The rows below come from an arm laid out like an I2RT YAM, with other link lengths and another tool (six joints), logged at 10 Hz.
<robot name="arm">
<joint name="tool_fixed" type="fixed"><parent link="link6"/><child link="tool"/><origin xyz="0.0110 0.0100 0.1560" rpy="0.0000 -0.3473 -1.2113"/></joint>
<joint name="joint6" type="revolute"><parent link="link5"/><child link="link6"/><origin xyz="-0.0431 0.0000 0.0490" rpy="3.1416 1.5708 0.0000"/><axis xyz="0 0 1"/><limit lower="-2.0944" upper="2.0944"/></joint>
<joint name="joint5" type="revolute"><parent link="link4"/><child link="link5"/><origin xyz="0.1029 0.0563 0.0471" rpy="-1.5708 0.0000 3.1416"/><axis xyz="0 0 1"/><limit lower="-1.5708" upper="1.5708"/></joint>
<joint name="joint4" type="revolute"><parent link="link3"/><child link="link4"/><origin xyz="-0.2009 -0.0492 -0.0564" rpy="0.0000 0.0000 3.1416"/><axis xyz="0 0 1"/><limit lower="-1.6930" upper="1.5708"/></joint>
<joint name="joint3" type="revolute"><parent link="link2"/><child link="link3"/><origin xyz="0.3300 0.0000 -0.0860" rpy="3.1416 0.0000 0.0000"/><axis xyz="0 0 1"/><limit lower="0.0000" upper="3.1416"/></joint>
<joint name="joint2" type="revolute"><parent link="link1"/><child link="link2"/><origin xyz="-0.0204 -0.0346 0.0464" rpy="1.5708 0.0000 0.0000"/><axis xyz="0 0 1"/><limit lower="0.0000" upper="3.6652"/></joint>
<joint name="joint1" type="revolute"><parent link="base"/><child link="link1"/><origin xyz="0.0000 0.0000 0.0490" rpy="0.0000 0.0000 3.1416"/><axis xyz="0 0 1"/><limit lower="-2.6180" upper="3.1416"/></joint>
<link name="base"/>
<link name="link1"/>
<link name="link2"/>
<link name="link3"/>
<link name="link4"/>
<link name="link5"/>
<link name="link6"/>
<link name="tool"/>
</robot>
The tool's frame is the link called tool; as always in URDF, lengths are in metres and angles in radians.
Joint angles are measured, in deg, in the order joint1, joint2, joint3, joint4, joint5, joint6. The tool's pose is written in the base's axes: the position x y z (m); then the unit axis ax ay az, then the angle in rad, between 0 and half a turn. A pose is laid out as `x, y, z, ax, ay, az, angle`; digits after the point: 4 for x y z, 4 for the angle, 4 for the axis.
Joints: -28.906, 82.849, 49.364, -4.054, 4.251, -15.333
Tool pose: 0.3415, -0.2612, 0.1860, 0.9246, 0.3723, 0.0813, 2.2035
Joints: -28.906, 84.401, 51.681, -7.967, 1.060, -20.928
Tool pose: 0.3486, -0.2510, 0.1759, 0.8975, 0.4350, 0.0727, 2.2342
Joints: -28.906, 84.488, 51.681, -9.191, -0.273, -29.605
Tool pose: 0.3491, -0.2435, 0.1705, 0.8591, 0.5090, 0.0545, 2.2085
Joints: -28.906, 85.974, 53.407, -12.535, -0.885, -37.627
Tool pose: 0.3499, -0.2391, 0.1596, 0.8171, 0.5759, 0.0268, 2.2147
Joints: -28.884, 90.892, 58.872, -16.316, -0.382, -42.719
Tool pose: 0.3650, -0.2478, 0.1497, 0.7874, 0.6164, -0.0009, 2.2380
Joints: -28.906, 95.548, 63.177, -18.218, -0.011, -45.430
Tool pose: 0.3803, -0.2571, 0.1386, 0.7702, 0.6375, -0.0172, 2.2604
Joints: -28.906, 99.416, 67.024, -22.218, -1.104, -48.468
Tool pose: 0.3878, -0.2560, 0.1215, 0.7463, 0.6652, -0.0249, 2.3186
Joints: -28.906, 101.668, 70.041, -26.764, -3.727, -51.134
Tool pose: 0.3903, -0.2462, 0.1099, 0.7231, 0.6906, -0.0154, 2.3820
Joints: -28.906, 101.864, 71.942, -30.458, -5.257, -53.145
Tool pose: 0.3878, -0.2382, 0.1100, 0.7071, 0.7070, -0.0090, 2.4135
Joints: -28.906, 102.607, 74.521, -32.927, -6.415, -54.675
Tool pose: 0.3924, -0.2357, 0.1141, 0.6957, 0.7184, -0.0016, 2.4226
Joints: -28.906, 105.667, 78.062, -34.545, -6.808, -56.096
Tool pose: 0.4040, -0.2402, 0.1084, 0.6853, 0.7282, -0.0019, 2.4376
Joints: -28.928, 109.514, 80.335, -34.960, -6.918, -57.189
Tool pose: 0.4136, -0.2449, 0.0909, 0.6770, 0.7360, -0.0060, 2.4673
